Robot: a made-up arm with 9 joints. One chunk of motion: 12 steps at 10 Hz.
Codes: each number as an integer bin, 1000 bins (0 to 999) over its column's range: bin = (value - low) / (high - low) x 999, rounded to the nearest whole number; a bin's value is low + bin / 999 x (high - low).
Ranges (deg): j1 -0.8..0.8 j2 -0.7..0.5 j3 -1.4..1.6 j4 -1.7..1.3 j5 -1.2..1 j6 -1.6..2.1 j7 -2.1..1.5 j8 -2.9..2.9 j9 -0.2..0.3
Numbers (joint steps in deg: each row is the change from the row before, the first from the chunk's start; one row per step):
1: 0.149 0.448 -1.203 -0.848 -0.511 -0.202 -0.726 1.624 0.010
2: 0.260 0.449 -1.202 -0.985 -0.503 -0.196 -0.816 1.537 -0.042
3: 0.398 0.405 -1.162 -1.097 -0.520 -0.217 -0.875 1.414 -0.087
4: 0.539 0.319 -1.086 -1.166 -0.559 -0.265 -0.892 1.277 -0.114
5: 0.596 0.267 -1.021 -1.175 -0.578 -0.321 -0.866 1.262 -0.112
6: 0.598 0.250 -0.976 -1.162 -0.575 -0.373 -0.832 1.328 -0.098
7: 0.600 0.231 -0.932 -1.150 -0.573 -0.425 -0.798 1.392 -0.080
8: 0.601 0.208 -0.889 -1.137 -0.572 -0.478 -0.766 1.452 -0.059
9: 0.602 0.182 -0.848 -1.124 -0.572 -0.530 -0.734 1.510 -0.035
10: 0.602 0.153 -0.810 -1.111 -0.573 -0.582 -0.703 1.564 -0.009
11: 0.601 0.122 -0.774 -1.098 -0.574 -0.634 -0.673 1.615 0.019
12: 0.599 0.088 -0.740 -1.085 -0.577 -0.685 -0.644 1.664 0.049
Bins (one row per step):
1: 593 956 66 284 313 377 381 779 420
2: 662 957 66 238 317 379 356 764 316
3: 748 920 79 201 309 373 340 743 226
4: 836 848 105 178 291 360 335 719 172
5: 872 805 126 175 282 345 342 717 176
6: 873 791 141 179 284 331 352 728 204
7: 874 775 156 183 285 317 361 739 240
8: 875 756 170 187 285 303 370 750 282
9: 875 734 184 192 285 289 379 760 330
10: 875 710 196 196 285 275 388 769 382
11: 875 684 208 200 284 261 396 778 438
12: 874 656 220 205 283 247 404 786 498

